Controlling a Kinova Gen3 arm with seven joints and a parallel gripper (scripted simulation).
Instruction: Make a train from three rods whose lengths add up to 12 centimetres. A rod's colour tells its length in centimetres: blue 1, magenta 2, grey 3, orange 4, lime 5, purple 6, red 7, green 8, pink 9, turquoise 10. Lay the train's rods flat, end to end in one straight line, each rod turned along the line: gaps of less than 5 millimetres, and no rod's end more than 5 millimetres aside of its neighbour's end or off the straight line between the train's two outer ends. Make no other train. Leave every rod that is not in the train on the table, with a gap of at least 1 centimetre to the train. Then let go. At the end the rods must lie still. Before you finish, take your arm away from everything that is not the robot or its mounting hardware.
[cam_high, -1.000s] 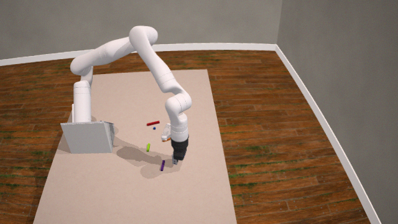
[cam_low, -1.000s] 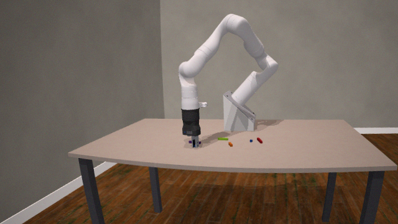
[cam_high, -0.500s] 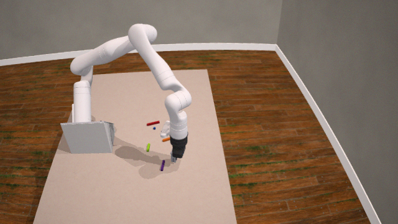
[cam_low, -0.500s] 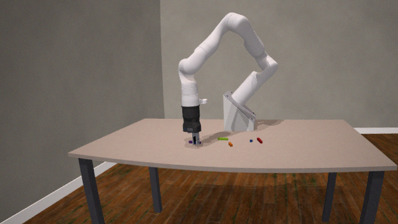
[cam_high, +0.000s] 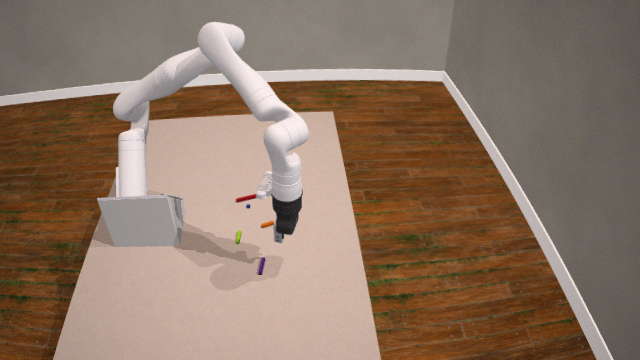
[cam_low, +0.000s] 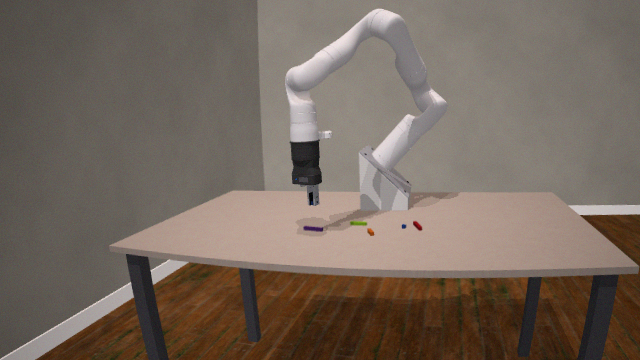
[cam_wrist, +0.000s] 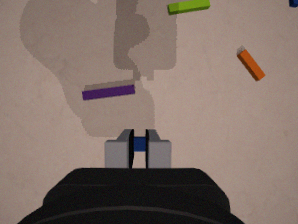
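My hand is 100 mm above the purple rod, 50 mm past it and 30 mm to the left of it. From my hand the other things lie so: orange rod: 150 mm to the left, 100 mm below, 50 mm behind; lime rod: 140 mm behind, 100 mm below, 90 mm to the left; red rod: 270 mm to the left, 130 mm behind, 100 mm below.
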